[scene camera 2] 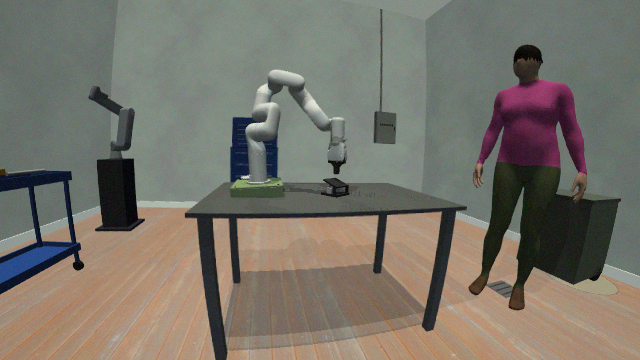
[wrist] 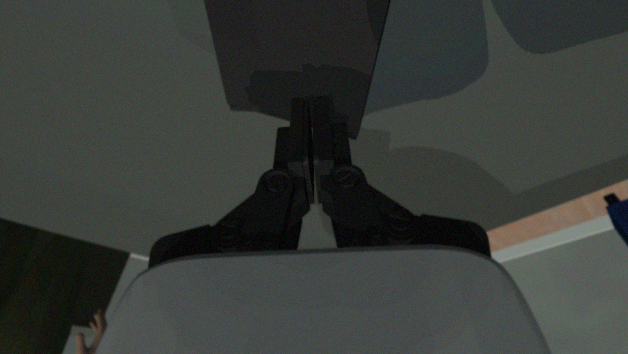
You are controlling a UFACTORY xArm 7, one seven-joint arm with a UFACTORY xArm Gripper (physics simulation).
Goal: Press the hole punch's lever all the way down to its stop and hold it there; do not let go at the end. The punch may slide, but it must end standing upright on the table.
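Places are measured from the arm's base along level axes (x right, y ahead, z up), in centimetres.
Pixels of known places: gripper, fingertip midpoint: [scene camera 2: 336, 174] [wrist: 312, 122]; arm's base, origin of the base link: [scene camera 2: 258, 182].
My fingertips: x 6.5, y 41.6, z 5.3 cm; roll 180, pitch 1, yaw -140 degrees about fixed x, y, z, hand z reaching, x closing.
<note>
Ahead of a thing's pixels: the offset from my fingertips to its top centre. "pt": to the spot under its first point. Level surfaces: height alone.
The black hole punch @[pt dx +5.6, dy +1.2, dz -9.8 cm] [scene camera 2: 341, 193] stands upright on the dark table @[dz -11.0 cm] [scene camera 2: 260, 206] [wrist: 125, 150]. Its flat lever @[dx +2.3, dy -1.0, dz -2.5 cm] [scene camera 2: 336, 183] [wrist: 295, 40] is raised and slopes, higher at its left end in the scene view. My gripper [scene camera 2: 336, 173] [wrist: 312, 122] is shut with nothing between its fingers and points down. In the scene view the fingertips are a small gap above the lever. In the wrist view they overlap the lever's near edge, and a shadow lies on the lever around them. The punch's base is hidden under the lever in the wrist view.
The arm stands on a green base [scene camera 2: 257, 190] on the table, left of the punch. A person in a pink top [scene camera 2: 535, 125] stands right of the table. A blue cart [scene camera 2: 50, 176] and a second arm on a black pedestal [scene camera 2: 116, 195] stand at the left.
</note>
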